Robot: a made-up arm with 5 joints. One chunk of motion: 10 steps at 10 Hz.
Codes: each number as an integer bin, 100 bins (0 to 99) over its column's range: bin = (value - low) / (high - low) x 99, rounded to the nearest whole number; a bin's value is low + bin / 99 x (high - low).
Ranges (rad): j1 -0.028..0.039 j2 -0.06..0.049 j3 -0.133..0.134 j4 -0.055..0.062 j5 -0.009..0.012
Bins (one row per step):
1: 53 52 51 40 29
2: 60 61 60 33 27
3: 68 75 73 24 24
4: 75 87 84 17 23
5: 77 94 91 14 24
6: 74 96 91 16 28
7: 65 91 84 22 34
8: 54 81 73 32 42
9: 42 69 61 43 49
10: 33 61 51 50 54
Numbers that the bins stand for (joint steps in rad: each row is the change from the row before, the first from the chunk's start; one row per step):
1: 0.00787 -0.00275 0.00455 -0.00773 -0.00285
2: 0.01261 0.00716 0.02882 -0.01600 -0.00327
3: 0.01802 0.02258 0.06388 -0.02664 -0.00391
4: 0.02276 0.03579 0.09355 -0.03491 -0.00412
5: 0.02411 0.04349 0.11242 -0.03845 -0.00391
6: 0.02208 0.04570 0.11242 -0.03609 -0.00306
7: 0.01599 0.04019 0.09355 -0.02900 -0.00179
8: 0.00855 0.02918 0.06388 -0.01718 -0.00009
9: 0.00042 0.01597 0.03152 -0.00418 0.00139
10: -0.00567 0.00716 0.00455 0.00409 0.00245

